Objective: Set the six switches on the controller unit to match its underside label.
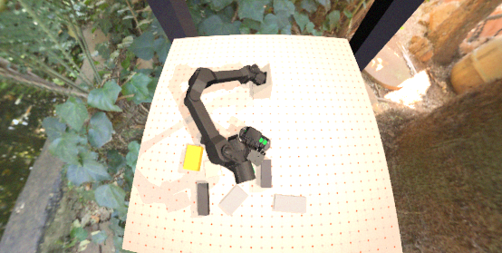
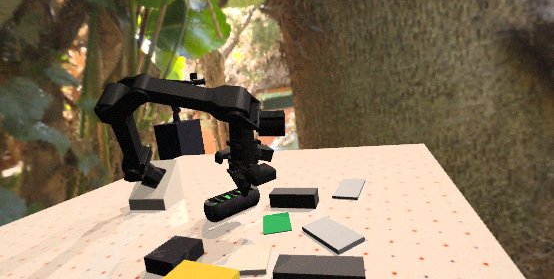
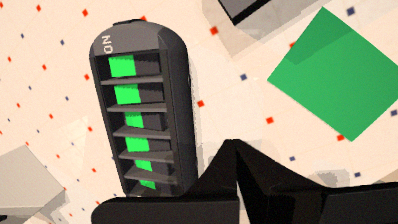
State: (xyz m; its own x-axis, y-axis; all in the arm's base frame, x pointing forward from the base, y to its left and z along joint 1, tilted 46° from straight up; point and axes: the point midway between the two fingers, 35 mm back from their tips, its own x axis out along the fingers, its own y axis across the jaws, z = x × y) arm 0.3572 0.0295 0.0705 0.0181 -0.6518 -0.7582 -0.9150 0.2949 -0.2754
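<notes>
The green tile is 80 mm ahead of my gripper tip, 10 mm to the right of it and 60 mm below it. From my gripper tip the other things lie so: yellow block (70 mm ahead, 250 mm to the right, 40 mm below); dark block (90 mm ahead, 90 mm to the left, 40 mm below); cream tile (100 mm ahead, 150 mm to the right, 50 mm below).
</notes>
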